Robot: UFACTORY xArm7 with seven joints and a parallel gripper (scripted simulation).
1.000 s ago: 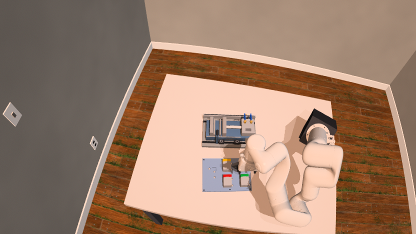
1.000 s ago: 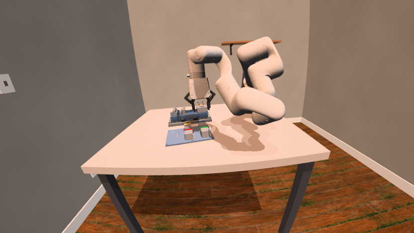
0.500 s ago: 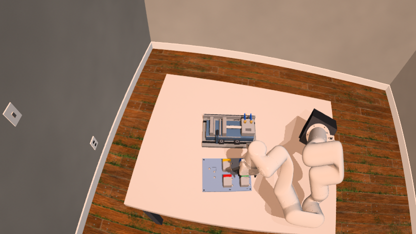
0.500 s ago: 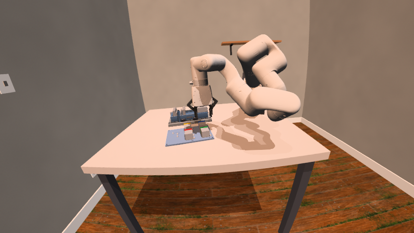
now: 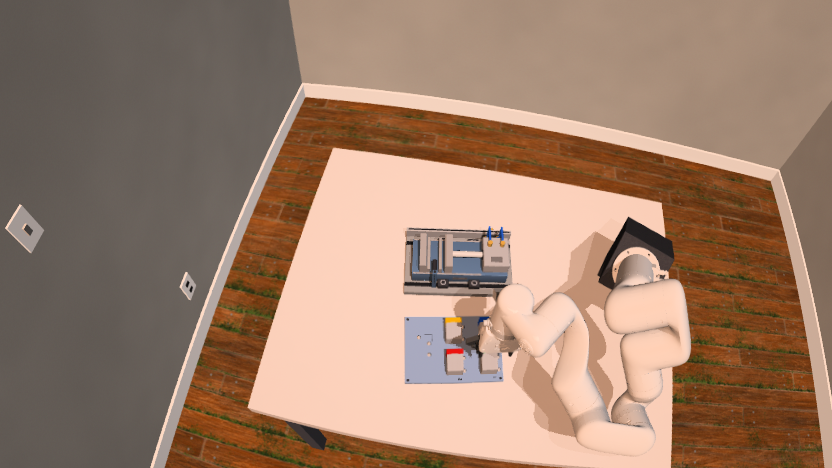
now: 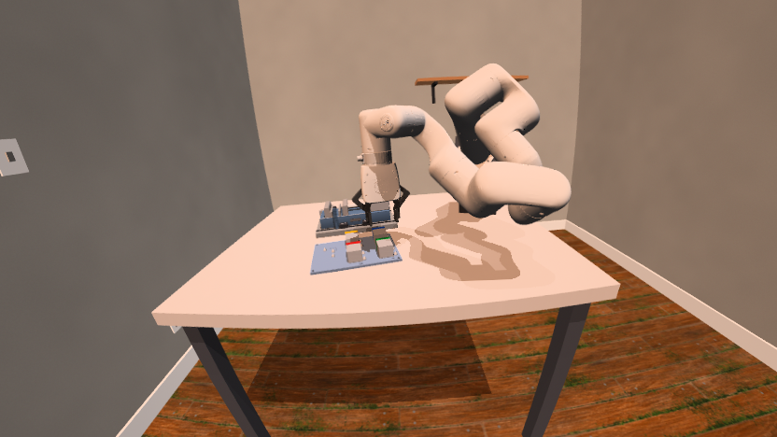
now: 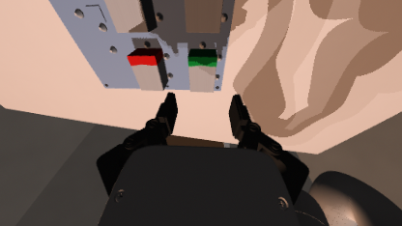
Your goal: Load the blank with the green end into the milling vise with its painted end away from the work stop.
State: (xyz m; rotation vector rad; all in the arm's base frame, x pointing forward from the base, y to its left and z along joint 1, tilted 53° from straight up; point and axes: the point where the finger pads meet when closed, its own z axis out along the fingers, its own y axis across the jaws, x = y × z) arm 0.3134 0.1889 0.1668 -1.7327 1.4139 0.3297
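Right now the green-ended blank is 9 cm below my hand. The rest, counted from my hand: blue-ended blank 3 cm ahead, 9 cm to the right, 9 cm below; then yellow-ended blank 12 cm ahead, 6 cm to the right, 9 cm below; then red-ended blank 9 cm ahead, 3 cm to the left, 9 cm below.
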